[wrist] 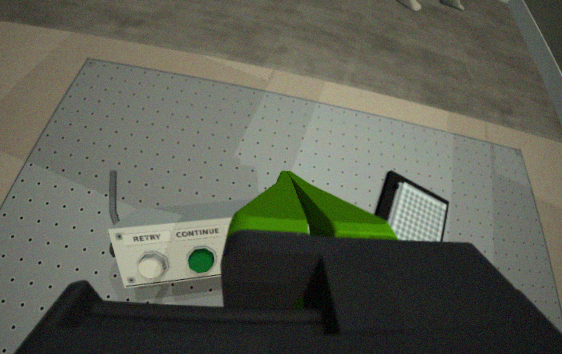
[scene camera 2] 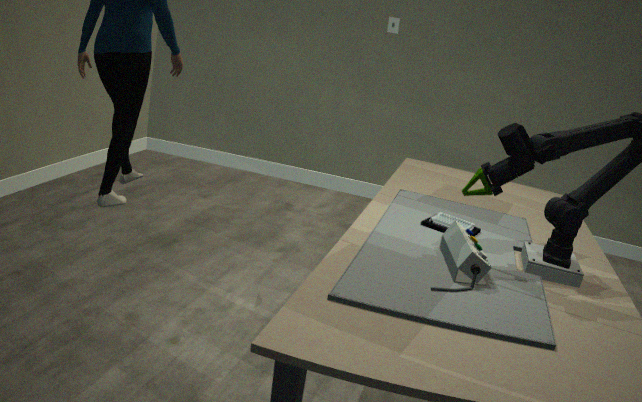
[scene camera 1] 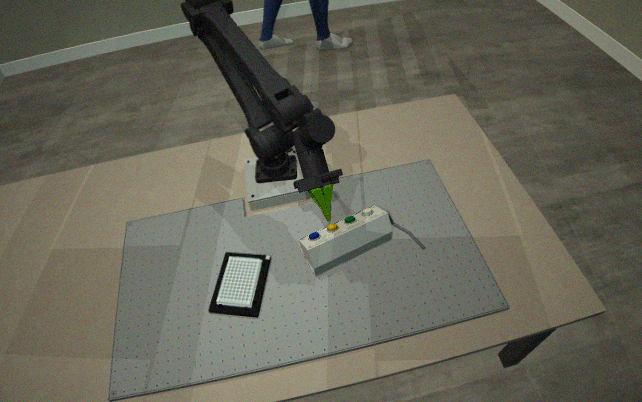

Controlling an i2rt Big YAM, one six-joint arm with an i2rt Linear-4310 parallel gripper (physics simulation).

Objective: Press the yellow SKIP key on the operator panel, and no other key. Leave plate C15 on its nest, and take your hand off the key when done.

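Frame: origin at the arm's base, x ahead, y left, z up, level; centimetres.
Seen in the pictures: gripper, fingertip midpoint: (wrist: 284,179) (scene camera 2: 462,193) (scene camera 1: 328,220); arm's base, origin of the base link: (scene camera 2: 556,258) (scene camera 1: 276,170).
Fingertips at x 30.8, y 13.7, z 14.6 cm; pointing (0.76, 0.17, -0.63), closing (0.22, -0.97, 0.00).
Pixels of each thing's middle, then the offset from my fingertips to it. "spot": a spot on its surface instead. Level surfaces: height alone.
- operator panel, body centre: (wrist: 227,235) (scene camera 1: 345,235) (scene camera 2: 465,250) dx -4.7, dy +3.9, dz -13.3 cm
- yellow SKIP key, body centre: (scene camera 1: 332,228) (scene camera 2: 473,240) dx -5.7, dy +0.8, dz -11.1 cm
- blue key, body centre: (scene camera 1: 314,236) dx -3.8, dy -3.8, dz -11.1 cm
- green CONTINUE key, body centre: (wrist: 201,259) (scene camera 1: 350,220) dx -7.7, dy +5.4, dz -11.1 cm
- white RETRY key, body centre: (wrist: 152,265) (scene camera 1: 367,212) dx -9.6, dy +10.0, dz -11.1 cm
- white plate C15, body centre: (wrist: 414,228) (scene camera 1: 239,280) (scene camera 2: 452,222) dx +4.1, dy -22.9, dz -15.6 cm
- grey perforated board, its level: dz -17.5 cm
- wooden table, its level: dz -18.8 cm
- dark cable, surface spot: (wrist: 113,195) (scene camera 2: 446,288) (scene camera 1: 413,238) spot: dx -4.2, dy +21.5, dz -16.9 cm
The operator panel (scene camera 1: 350,242) (scene camera 2: 456,252) (wrist: 172,250) is a pale sloped box with a row of keys. The yellow SKIP key (scene camera 1: 332,227) (scene camera 2: 473,240) sits between the blue key (scene camera 1: 314,235) and the green CONTINUE key (scene camera 1: 349,219) (wrist: 201,260); in the wrist view my gripper hides it. The white RETRY key (scene camera 1: 368,212) (wrist: 151,266) is at the end. My gripper (scene camera 1: 328,219) (scene camera 2: 464,193) (wrist: 284,179) is shut and empty, its green tips in the air well above the panel, touching no key. The white plate C15 (scene camera 1: 240,281) (scene camera 2: 452,220) (wrist: 419,212) lies on its black nest (scene camera 1: 234,312) (wrist: 385,197).
A grey perforated board (scene camera 1: 425,280) (scene camera 2: 395,295) (wrist: 190,130) lies on the wooden table (scene camera 1: 540,280) (scene camera 2: 320,305). A dark cable (scene camera 1: 410,235) (scene camera 2: 452,289) (wrist: 113,195) runs from the panel's end. A person (scene camera 1: 320,25) (scene camera 2: 125,75) stands on the floor away from the table.
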